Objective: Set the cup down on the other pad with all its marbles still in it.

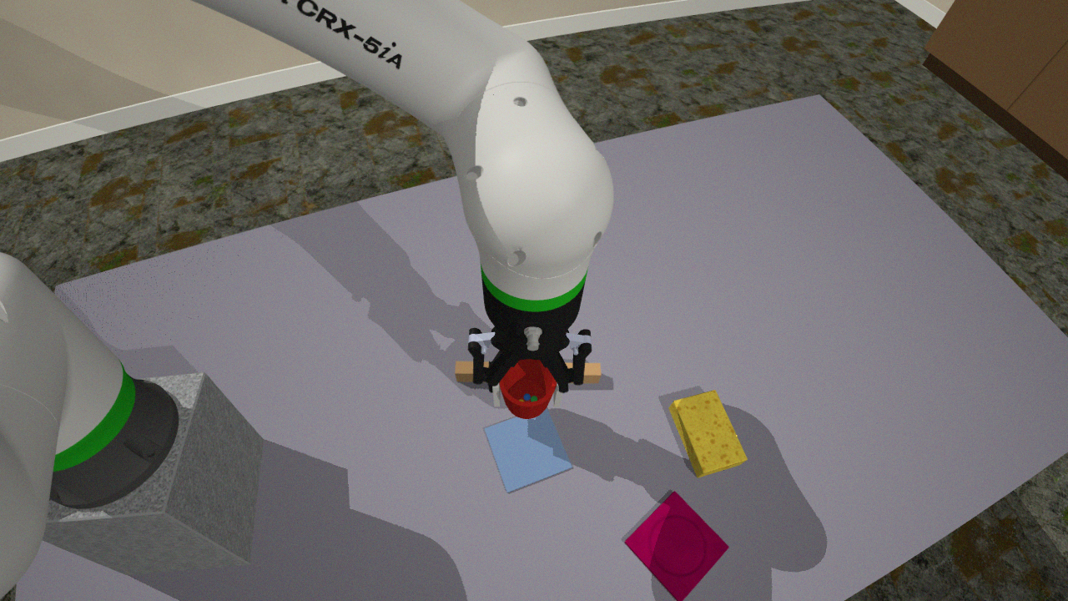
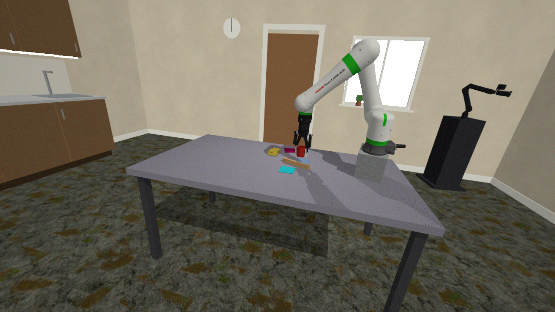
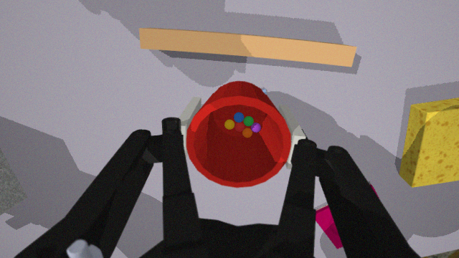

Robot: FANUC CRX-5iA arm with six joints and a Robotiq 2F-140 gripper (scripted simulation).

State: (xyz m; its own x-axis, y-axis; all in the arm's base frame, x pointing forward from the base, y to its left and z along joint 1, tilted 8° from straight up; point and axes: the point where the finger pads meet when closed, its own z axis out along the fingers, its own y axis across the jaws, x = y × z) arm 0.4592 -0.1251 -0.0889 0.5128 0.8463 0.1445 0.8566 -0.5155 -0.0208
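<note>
Now: the teal pad 90 mm ahead of my hand, 150 mm to the left of it and 100 mm below it. Round my hand: wooden rail: 30 mm ahead, 50 mm to the left, 90 mm below; cup: 20 mm below; yellow sponge: 210 mm ahead, 160 mm to the right, 80 mm below.
</note>
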